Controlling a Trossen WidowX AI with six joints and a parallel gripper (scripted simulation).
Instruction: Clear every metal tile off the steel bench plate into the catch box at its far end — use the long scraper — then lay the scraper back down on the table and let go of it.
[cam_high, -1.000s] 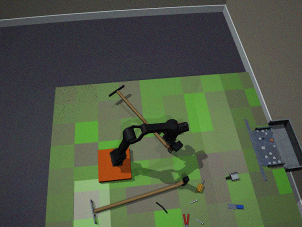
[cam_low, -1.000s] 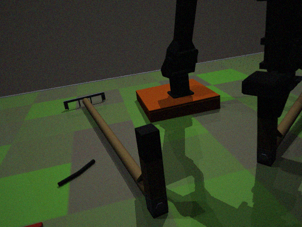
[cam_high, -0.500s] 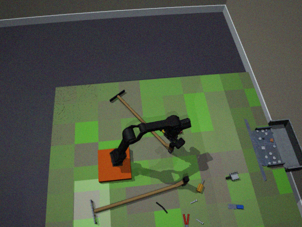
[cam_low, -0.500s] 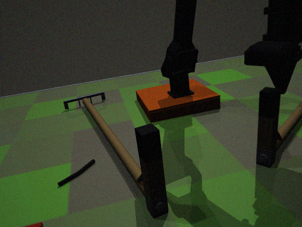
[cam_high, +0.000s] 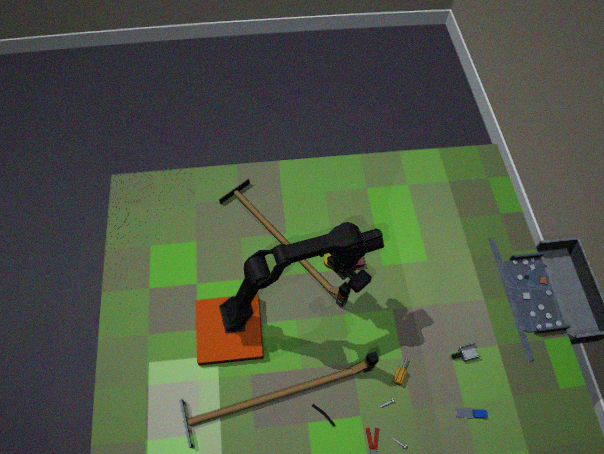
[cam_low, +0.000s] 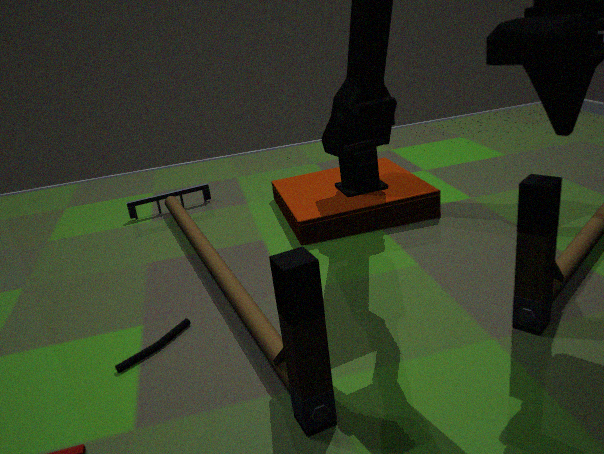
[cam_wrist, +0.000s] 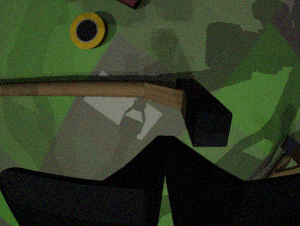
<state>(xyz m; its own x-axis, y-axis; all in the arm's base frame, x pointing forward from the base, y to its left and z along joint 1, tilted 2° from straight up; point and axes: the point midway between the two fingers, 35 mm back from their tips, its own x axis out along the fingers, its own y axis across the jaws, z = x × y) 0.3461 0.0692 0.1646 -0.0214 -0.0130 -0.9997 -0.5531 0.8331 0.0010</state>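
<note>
Now: the long scraper 20 cm to the left of my gripper tip, 14 cm behind it and 11 cm below it. The rest, counted from my gripper tip: yellow ring: 17 cm below, 12 cm to the left, 1 cm ahead; then black strip: 38 cm to the right, 17 cm below, 10 cm behind; then red block: 16 cm below, 12 cm to the left, 9 cm ahead.
</note>
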